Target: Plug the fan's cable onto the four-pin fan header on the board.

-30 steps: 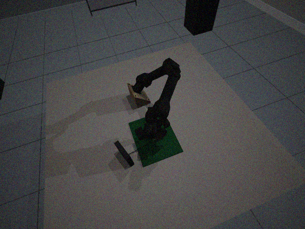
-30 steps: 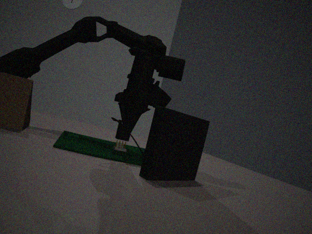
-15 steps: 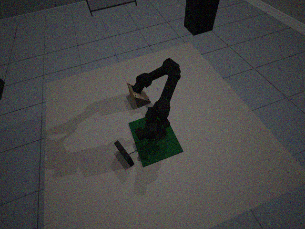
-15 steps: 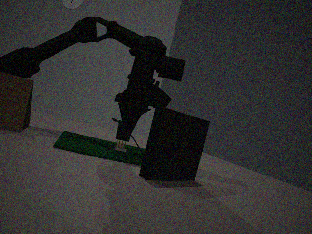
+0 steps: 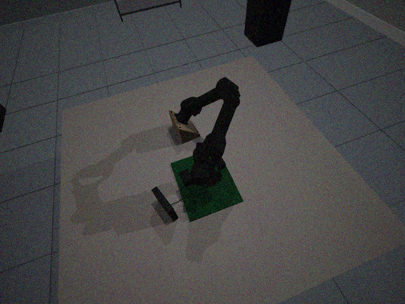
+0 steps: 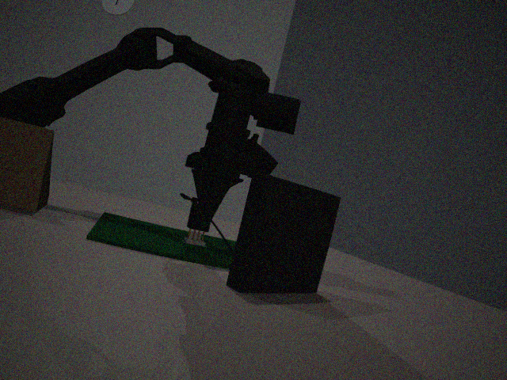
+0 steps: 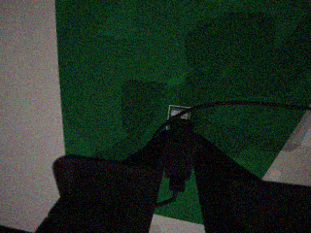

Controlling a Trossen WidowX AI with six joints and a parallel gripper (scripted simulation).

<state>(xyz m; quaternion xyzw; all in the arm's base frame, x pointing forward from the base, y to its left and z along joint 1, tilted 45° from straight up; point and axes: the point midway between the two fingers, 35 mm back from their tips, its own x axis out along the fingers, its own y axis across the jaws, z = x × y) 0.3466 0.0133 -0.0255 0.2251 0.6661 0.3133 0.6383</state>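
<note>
The white four-pin fan header is 10 mm behind my gripper tip and 50 mm below it. The rest, counted from my gripper tip: green board: 10 mm behind, 10 mm to the left, 60 mm below; then black fan: 50 mm ahead, 180 mm to the right, 10 mm above; then black plug: 10 mm behind.
</note>
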